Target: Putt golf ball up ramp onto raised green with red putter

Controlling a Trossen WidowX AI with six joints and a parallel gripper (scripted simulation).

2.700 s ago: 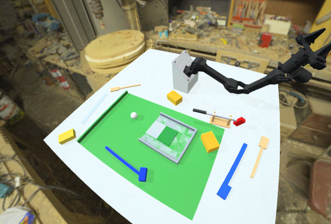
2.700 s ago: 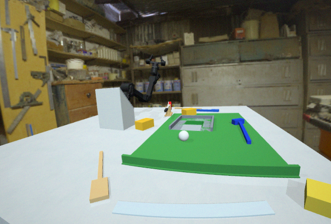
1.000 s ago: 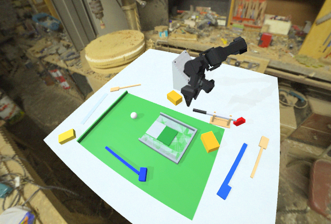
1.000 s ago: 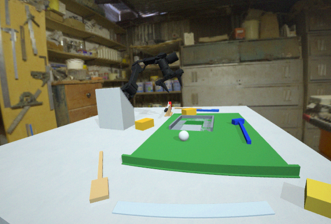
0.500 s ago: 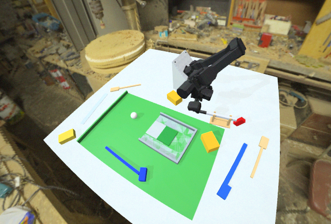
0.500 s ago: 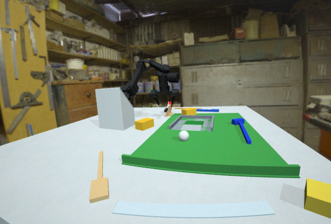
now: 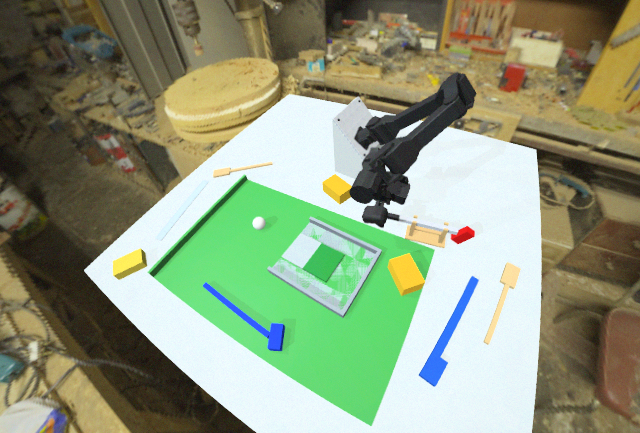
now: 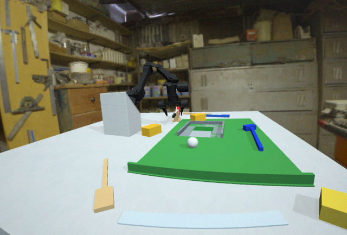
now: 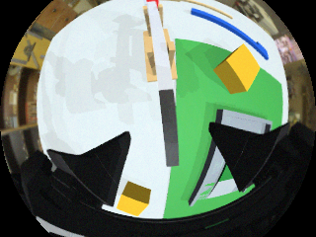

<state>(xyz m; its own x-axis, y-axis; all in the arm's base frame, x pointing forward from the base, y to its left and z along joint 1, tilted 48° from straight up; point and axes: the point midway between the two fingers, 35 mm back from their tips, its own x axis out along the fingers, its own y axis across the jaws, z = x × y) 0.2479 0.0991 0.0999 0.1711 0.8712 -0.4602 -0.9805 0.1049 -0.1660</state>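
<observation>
My gripper tip is 10 mm past the red putter and 110 mm to the right of it. From my gripper tip the other things lie so: wooden stand (10 mm behind, 130 mm to the left, 20 mm below); white golf ball (140 mm ahead, 370 mm to the right, 40 mm below); green mat (230 mm ahead, 220 mm to the right, 60 mm below).
</observation>
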